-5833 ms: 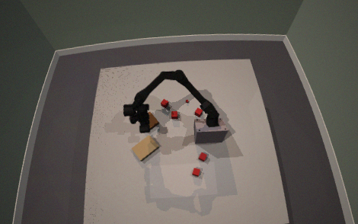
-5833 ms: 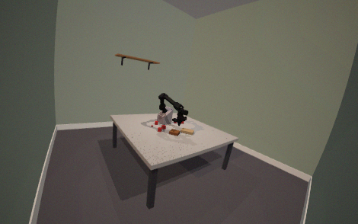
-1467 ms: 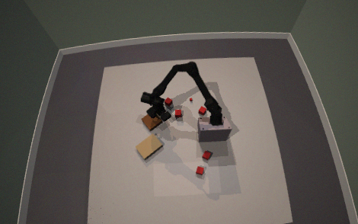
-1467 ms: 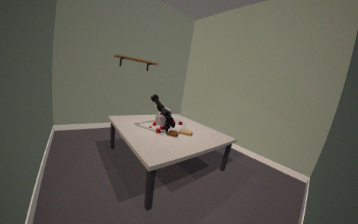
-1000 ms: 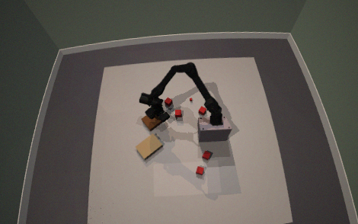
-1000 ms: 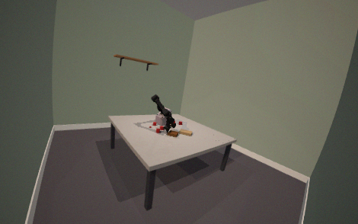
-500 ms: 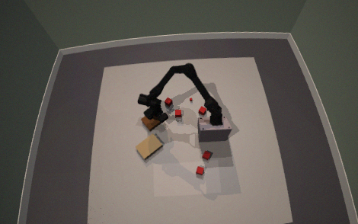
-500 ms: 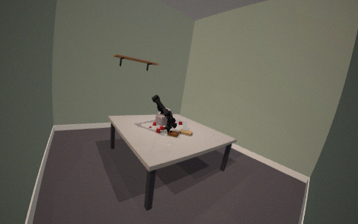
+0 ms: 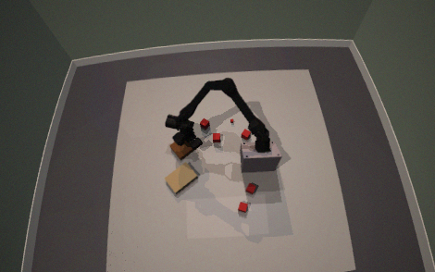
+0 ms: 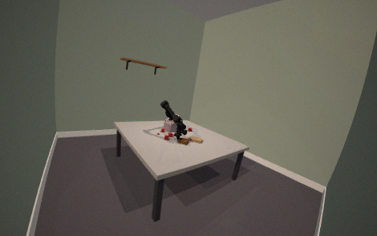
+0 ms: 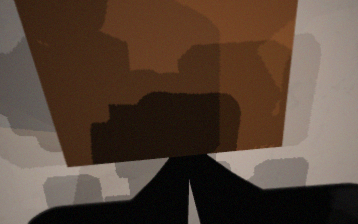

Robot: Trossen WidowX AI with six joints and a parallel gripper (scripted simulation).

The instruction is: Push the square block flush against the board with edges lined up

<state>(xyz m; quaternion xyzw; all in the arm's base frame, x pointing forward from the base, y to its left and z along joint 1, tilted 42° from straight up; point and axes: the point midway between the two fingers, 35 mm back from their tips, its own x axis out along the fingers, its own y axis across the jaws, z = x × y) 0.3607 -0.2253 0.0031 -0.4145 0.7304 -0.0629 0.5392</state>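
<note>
My gripper tip is 220 mm to the right of the flat tan wooden piece, 60 mm short of it and 10 mm below it. From my gripper tip the other things lie so: brown square block 50 mm ahead, 40 mm to the left, 10 mm above.
</note>
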